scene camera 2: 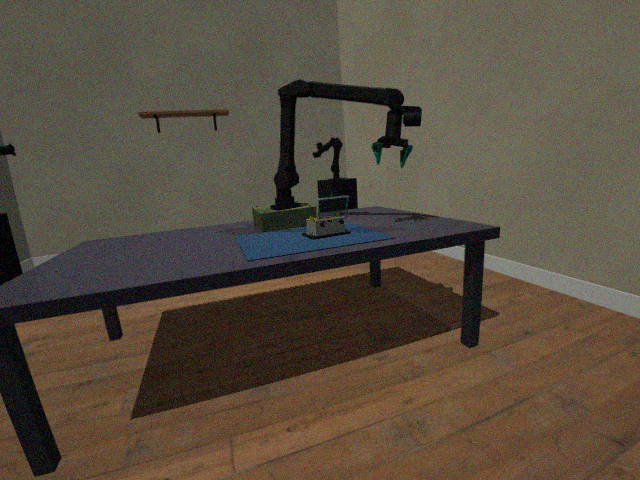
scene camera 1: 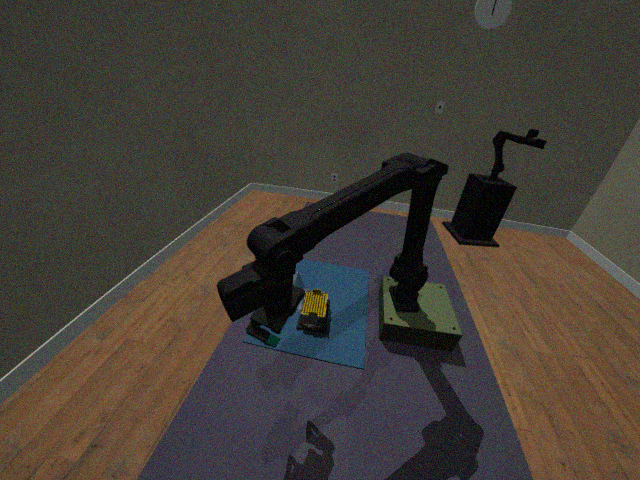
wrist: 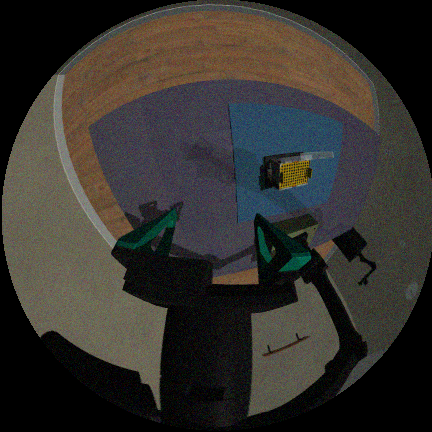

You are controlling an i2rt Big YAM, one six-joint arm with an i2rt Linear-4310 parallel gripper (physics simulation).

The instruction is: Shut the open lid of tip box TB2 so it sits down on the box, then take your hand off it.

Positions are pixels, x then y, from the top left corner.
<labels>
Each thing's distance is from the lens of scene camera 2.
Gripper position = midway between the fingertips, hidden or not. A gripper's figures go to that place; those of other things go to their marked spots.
gripper (scene camera 2: 390, 165): 125 cm
tip box TB2 (scene camera 2: 315, 230): 112 cm
blue mat (scene camera 2: 287, 242): 110 cm
</labels>
